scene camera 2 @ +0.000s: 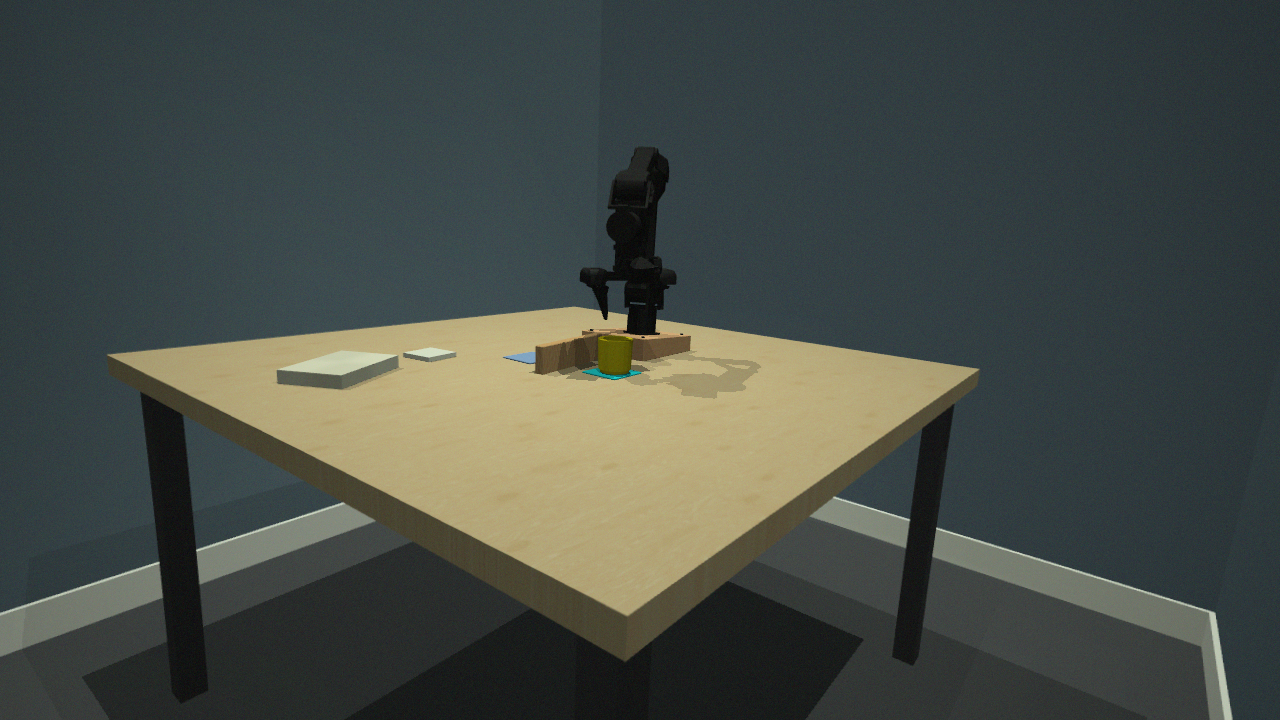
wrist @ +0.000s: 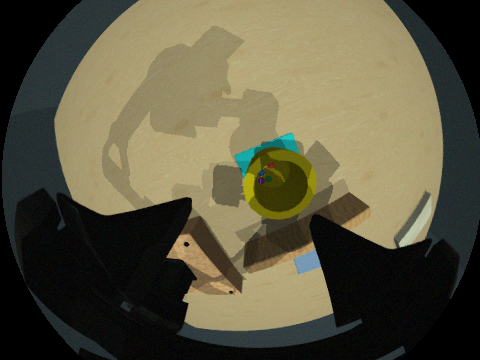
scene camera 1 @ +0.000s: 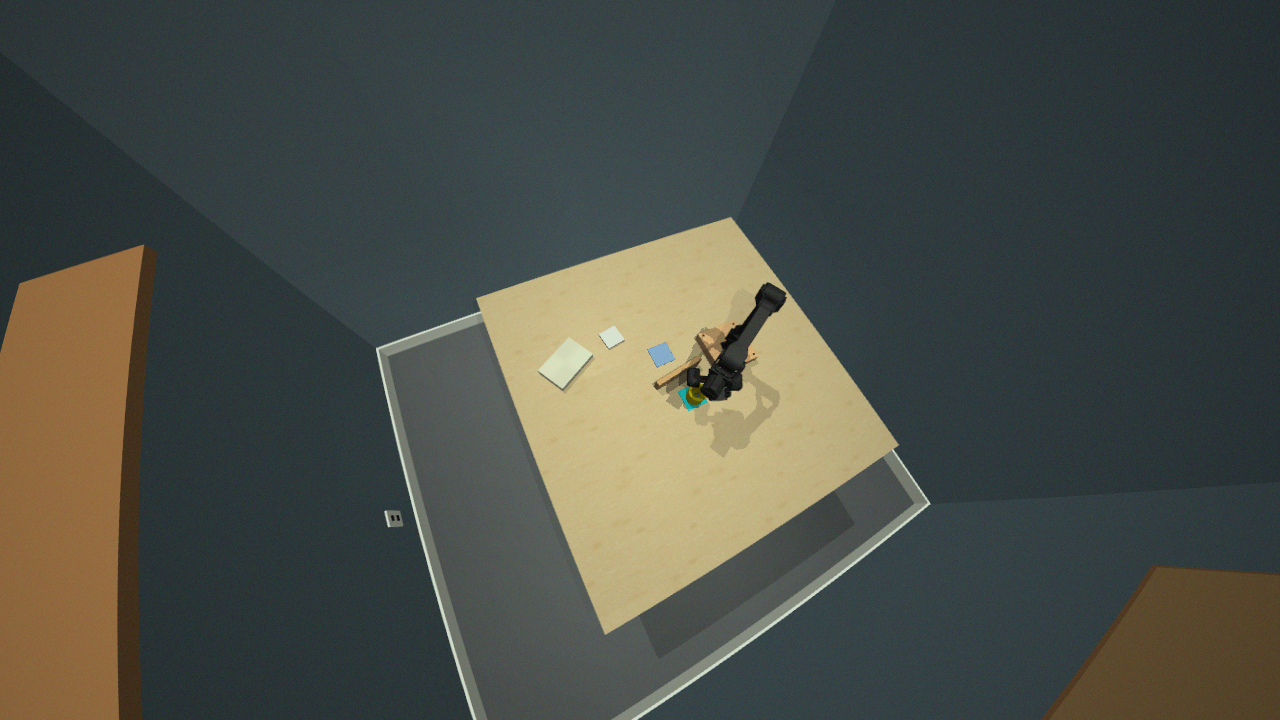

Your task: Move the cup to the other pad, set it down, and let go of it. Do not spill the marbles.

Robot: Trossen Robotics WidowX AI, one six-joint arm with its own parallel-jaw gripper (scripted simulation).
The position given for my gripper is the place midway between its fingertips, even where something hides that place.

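My gripper (scene camera 2: 626, 319) (wrist: 252, 213): open, holding nothing. Yellow cup (scene camera 2: 614, 352) (wrist: 294, 192). Wooden bar (scene camera 2: 549, 357) (wrist: 287, 243).
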